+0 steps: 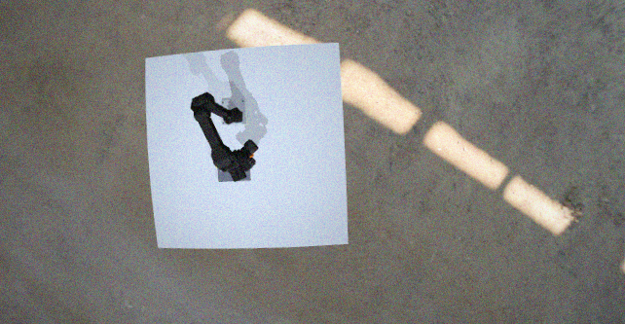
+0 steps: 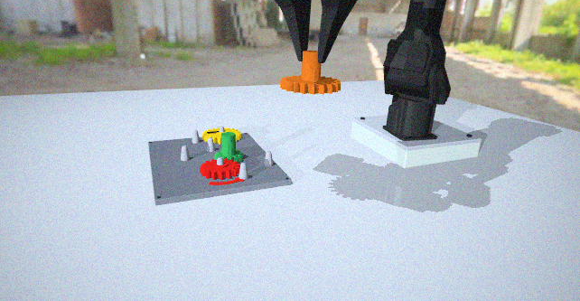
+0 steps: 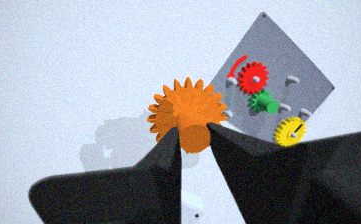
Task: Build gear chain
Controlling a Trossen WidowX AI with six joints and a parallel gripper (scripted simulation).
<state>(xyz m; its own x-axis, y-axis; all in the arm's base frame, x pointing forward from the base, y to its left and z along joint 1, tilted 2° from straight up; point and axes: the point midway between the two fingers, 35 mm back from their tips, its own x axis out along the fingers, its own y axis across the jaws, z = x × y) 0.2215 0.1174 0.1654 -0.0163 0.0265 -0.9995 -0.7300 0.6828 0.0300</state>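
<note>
The small green gear lies 140 mm below my gripper tip, 130 mm to the right of it and 80 mm ahead of it. Also, from my gripper tip: red arrow (160 mm below, 90 mm ahead, 50 mm to the right); large orange gear (10 mm below); red gear (150 mm below, 90 mm to the right, 90 mm ahead).
</note>
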